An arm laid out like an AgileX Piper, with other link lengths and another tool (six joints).
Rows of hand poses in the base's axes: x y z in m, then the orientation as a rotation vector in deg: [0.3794, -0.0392, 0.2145, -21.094, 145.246, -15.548]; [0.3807, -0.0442, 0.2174, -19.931, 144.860, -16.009]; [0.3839, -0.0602, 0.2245, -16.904, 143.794, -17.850]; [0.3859, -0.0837, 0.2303, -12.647, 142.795, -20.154]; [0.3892, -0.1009, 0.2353, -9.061, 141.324, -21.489]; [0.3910, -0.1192, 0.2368, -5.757, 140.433, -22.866]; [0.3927, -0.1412, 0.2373, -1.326, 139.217, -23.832]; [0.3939, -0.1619, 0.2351, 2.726, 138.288, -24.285]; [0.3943, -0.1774, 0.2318, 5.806, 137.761, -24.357]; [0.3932, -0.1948, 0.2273, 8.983, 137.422, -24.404]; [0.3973, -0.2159, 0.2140, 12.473, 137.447, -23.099]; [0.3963, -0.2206, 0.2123, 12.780, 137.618, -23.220]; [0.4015, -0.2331, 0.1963, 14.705, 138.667, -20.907]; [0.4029, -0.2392, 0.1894, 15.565, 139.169, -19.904]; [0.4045, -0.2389, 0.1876, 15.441, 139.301, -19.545]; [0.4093, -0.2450, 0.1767, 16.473, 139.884, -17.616]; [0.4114, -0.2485, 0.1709, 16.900, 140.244, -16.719]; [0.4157, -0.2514, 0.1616, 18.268, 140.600, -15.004]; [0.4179, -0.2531, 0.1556, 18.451, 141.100, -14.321]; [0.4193, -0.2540, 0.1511, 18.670, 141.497, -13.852]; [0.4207, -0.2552, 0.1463, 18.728, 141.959, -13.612]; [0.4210, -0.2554, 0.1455, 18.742, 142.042, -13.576]
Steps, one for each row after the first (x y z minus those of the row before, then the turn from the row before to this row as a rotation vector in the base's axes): [0.0013, -0.0050, 0.0029, -0.056, -0.599, -0.837]; [0.0032, -0.0160, 0.0071, -0.616, -1.588, -2.330]; [0.0020, -0.0235, 0.0058, -0.683, -1.647, -3.347]; [0.0033, -0.0172, 0.0050, -0.174, -1.945, -2.610]; [0.0018, -0.0183, 0.0015, -0.245, -1.263, -2.552]; [0.0017, -0.0220, 0.0005, 0.296, -1.699, -3.230]; [0.0012, -0.0207, -0.0022, 0.601, -1.336, -2.899]; [0.0004, -0.0155, -0.0033, 0.679, -0.822, -2.169]; [-0.0011, -0.0174, -0.0045, 0.755, -0.602, -2.263]; [0.0041, -0.0211, -0.0133, 1.855, -0.443, -2.142]; [-0.0010, -0.0047, -0.0017, 0.030, 0.172, -0.265]; [0.0052, -0.0125, -0.0160, 2.321, 0.513, -0.793]; [0.0014, -0.0061, -0.0069, 1.018, 0.284, -0.365]; [0.0016, 0.0003, -0.0018, 0.242, 0.066, 0.182]; [0.0048, -0.0061, -0.0109, 1.722, 0.215, -0.246]; [0.0021, -0.0035, -0.0058, 0.801, 0.196, -0.078]; [0.0043, -0.0029, -0.0093, 1.615, 0.070, -0.548]; [0.0022, -0.0017, -0.0060, 0.611, 0.378, 0.047]; [0.0014, -0.0009, -0.0045, 0.451, 0.316, -0.034]; [0.0014, -0.0012, -0.0048, 0.260, 0.415, 0.027]; [0.0003, -0.0002, -0.0008, 0.043, 0.076, 0.000]
